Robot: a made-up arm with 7 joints.
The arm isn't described. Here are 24 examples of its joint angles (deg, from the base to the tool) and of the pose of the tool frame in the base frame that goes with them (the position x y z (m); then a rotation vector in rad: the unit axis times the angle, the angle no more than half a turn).
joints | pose
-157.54 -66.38 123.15 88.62 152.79 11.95 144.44 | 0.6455 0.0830 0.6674 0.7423 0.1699 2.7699
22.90 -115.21 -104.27 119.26 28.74 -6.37 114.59 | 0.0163 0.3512 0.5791 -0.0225 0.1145 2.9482
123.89 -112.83 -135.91 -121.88 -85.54 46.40 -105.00 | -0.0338 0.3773 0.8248 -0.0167 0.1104 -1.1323
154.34 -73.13 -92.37 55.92 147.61 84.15 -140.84 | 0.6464 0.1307 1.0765 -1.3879 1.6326 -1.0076
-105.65 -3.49 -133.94 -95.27 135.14 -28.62 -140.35 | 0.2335 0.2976 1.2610 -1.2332 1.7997 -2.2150
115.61 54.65 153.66 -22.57 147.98 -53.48 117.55 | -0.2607 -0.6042 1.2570 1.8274 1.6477 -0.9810
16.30 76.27 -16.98 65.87 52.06 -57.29 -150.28 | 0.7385 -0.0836 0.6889 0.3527 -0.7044 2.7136
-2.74 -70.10 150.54 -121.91 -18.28 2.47 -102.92 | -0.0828 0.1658 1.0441 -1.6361 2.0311 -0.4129
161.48 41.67 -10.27 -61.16 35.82 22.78 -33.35 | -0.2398 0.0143 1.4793 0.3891 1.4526 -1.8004
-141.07 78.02 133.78 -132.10 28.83 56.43 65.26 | -0.4407 0.0821 0.6575 -0.6767 -0.9469 -0.3853
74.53 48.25 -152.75 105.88 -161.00 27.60 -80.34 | 0.2574 -0.0048 1.2685 -1.8424 1.1995 -0.0762
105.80 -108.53 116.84 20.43 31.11 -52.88 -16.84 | 0.1241 0.7079 0.5662 1.2693 -0.3286 -2.7395
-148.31 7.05 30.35 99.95 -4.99 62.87 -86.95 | -0.1511 0.3720 1.0032 0.0381 -1.4969 -1.4404
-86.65 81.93 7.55 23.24 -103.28 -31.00 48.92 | 0.2622 0.8354 0.7969 1.0066 -1.2147 -2.4913
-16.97 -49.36 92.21 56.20 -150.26 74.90 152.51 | -0.4224 -0.3180 1.2173 -0.7888 1.0256 -0.7239
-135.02 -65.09 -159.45 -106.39 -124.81 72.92 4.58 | 0.1805 0.0385 1.0550 1.9916 -1.2462 -0.9760
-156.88 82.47 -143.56 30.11 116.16 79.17 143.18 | -0.7089 0.0971 0.8368 -1.6684 -1.7081 -1.1638
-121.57 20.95 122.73 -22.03 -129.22 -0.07 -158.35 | -0.2401 0.2311 1.5181 -0.7743 0.8249 -0.9276
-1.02 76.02 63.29 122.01 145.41 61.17 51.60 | 0.3744 -0.3819 0.8763 -0.1459 0.4182 1.0193
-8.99 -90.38 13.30 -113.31 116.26 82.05 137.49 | -0.2400 -0.2146 0.5189 0.1467 0.6001 1.3622
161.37 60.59 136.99 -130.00 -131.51 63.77 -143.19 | -0.1991 -0.1265 0.7257 1.9427 -1.1938 0.1118
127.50 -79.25 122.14 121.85 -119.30 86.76 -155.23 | 0.0051 0.4825 0.7442 1.8138 0.5841 -1.8772
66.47 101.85 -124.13 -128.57 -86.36 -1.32 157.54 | -0.1110 -0.2510 0.5591 1.9870 0.2500 -0.4755
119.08 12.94 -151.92 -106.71 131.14 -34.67 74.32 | -0.3313 -0.3030 1.1338 2.1524 1.1882 -0.2604
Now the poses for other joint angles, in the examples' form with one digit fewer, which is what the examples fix.
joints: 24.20 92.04 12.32 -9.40 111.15 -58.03 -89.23
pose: 0.742 -0.260 0.680 1.425 -2.147 -1.342
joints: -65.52 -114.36 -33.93 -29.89 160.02 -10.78 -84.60
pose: -0.157 -0.664 0.364 0.283 -0.914 0.148
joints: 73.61 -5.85 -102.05 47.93 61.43 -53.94 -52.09
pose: 0.120 0.241 1.406 -2.584 0.489 0.643
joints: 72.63 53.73 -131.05 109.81 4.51 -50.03 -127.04
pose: 0.362 -0.171 1.216 -0.154 2.119 -2.078
